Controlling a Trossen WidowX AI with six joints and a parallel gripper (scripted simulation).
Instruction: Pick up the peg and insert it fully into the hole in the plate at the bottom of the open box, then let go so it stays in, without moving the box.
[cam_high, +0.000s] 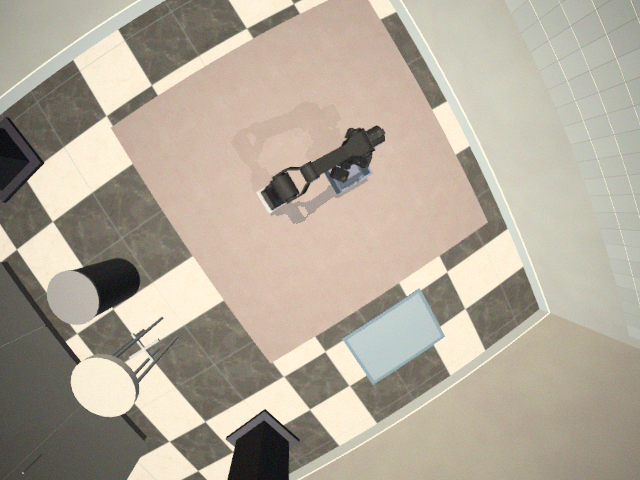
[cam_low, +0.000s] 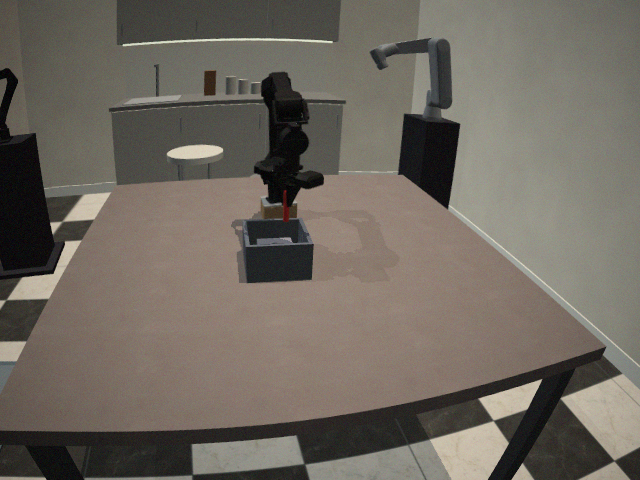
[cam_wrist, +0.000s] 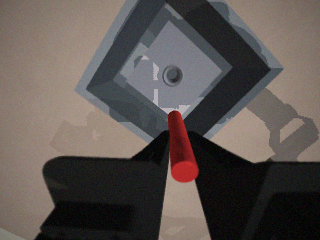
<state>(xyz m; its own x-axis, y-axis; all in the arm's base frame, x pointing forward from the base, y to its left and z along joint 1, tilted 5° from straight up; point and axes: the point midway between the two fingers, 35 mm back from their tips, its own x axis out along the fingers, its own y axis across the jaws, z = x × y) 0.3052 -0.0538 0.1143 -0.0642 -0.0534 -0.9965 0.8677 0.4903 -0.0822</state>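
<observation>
Right now the light grey plate is 2 cm ahead of my hand, 3 cm to the right of it and 14 cm below it. From my hand the other things lie so: red peg (4 cm below); grey-blue box (2 cm ahead, 3 cm to the right, 16 cm below).
</observation>
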